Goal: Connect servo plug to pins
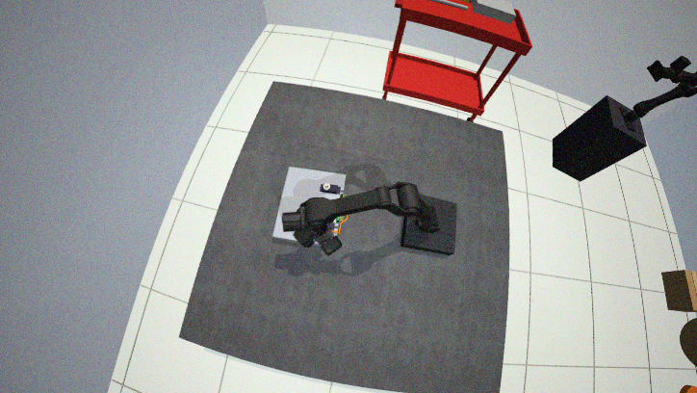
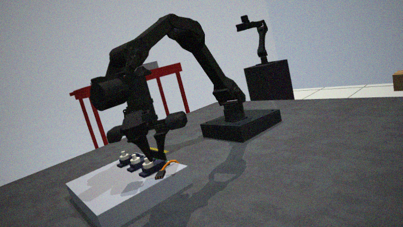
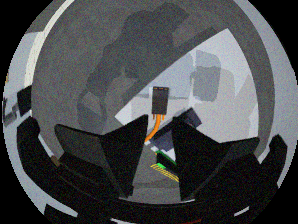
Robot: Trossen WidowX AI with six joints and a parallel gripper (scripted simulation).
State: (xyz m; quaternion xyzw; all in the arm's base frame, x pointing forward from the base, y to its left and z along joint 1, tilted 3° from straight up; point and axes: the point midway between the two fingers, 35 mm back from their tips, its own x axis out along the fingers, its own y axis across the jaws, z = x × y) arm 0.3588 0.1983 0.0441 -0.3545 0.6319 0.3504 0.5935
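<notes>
Right now the green mark is 40 mm behind my gripper tip, 90 mm to the right of it and 10 mm below it. Round my gripper tip: holder block 130 mm ahead, 90 mm to the right, 60 mm below.
</notes>
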